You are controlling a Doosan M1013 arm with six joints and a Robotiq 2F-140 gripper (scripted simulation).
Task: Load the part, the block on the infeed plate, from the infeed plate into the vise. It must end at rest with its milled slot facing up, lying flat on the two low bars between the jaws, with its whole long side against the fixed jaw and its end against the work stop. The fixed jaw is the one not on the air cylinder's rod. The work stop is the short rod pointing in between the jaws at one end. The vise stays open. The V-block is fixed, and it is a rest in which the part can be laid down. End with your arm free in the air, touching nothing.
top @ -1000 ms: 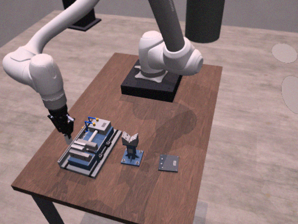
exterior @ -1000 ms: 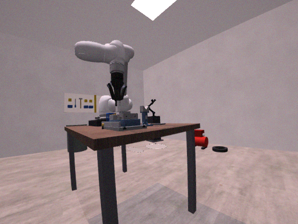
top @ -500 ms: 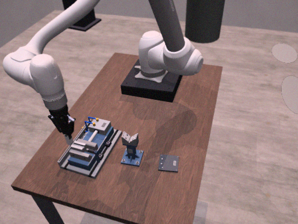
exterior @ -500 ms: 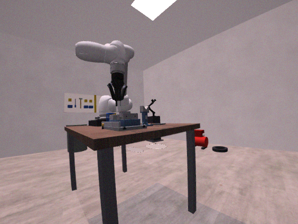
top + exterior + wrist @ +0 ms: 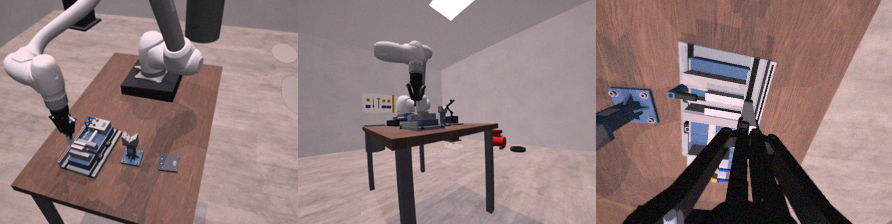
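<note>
The part lies 4 cm to the left of my hand and 4 cm below it. Round my hand: fixed jaw 2 cm ahead, 6 cm to the left, 6 cm below; then work stop 1 cm behind, 10 cm to the left, 5 cm below; then moving jaw 4 cm behind, 5 cm to the left, 6 cm below.
</note>
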